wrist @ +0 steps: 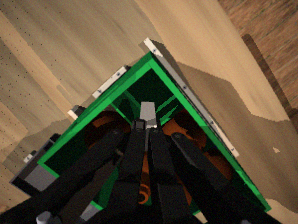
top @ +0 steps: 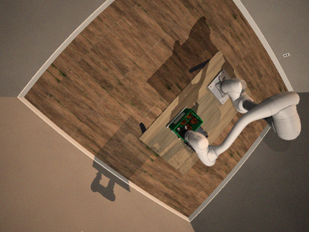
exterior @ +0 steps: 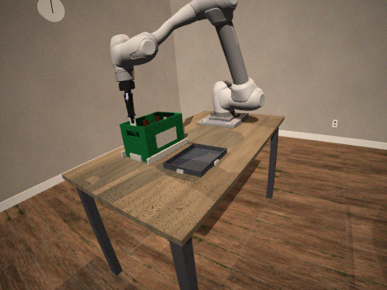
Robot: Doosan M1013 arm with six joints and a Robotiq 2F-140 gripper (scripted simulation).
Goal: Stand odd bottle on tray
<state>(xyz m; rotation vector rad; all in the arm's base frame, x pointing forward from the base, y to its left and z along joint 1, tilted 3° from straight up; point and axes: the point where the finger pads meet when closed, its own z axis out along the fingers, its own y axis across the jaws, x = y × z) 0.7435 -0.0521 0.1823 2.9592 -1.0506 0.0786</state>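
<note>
Now: hand 90 mm past the green crate, 30 mm to the right of it and 90 mm above it. Also, from my hand: dark grey tray: 110 mm behind, 310 mm to the left, 160 mm below.
</note>
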